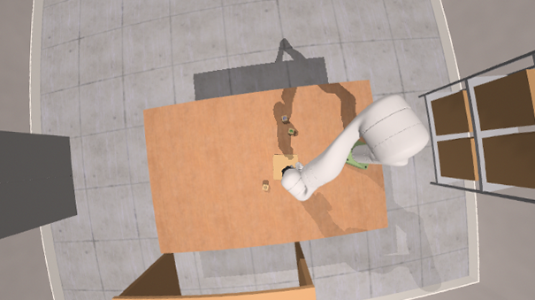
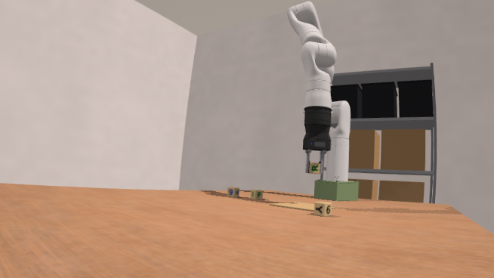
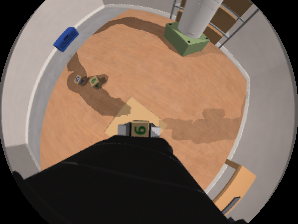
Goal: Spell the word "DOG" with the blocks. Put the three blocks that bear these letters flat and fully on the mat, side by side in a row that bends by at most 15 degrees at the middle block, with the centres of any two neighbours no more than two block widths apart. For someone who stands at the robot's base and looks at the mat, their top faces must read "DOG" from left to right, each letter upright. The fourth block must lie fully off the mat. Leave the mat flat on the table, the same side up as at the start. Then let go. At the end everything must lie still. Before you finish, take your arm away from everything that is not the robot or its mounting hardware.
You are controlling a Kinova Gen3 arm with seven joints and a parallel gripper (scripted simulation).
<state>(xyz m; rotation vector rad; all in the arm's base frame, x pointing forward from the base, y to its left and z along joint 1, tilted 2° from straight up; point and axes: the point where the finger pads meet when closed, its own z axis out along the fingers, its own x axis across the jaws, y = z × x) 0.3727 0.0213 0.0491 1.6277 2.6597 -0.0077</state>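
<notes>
Right now my hand is 20 mm short of the tan mat, 10 mm to the left of it and 110 mm above it. From my hand the other things lie so: green-lettered block: 40 mm behind, 200 mm to the right, 100 mm below; then wooden block: right at my hand; then blue-lettered block: 10 mm behind, 280 mm to the right, 100 mm below.
</notes>
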